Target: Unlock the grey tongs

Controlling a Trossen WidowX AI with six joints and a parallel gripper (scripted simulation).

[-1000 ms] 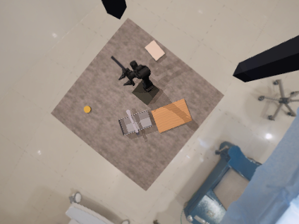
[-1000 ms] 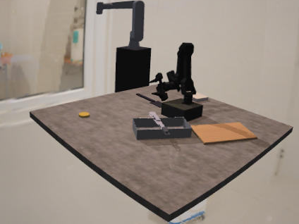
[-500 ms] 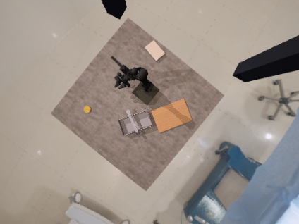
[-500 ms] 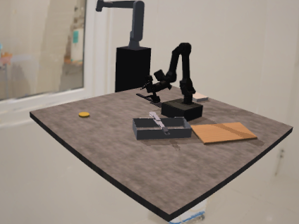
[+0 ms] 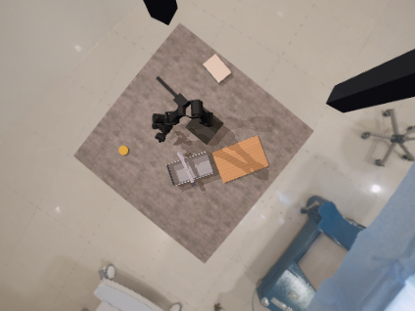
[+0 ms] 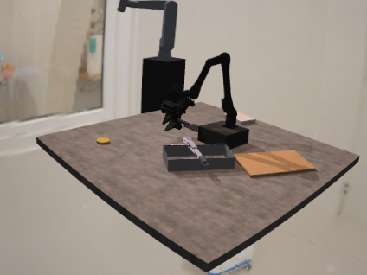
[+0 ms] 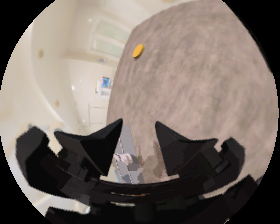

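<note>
Now: gripper tip 9 cm short of the grey roasting tin, 27 cm to the right of it and 6 cm above it. Round my gripper tip: yellow disc: 21 cm ahead, 24 cm to the right, 8 cm below; then wooden board: 14 cm behind, 57 cm to the left, 8 cm below; then black flat tool: 34 cm behind, 9 cm to the right, 8 cm below.
</note>
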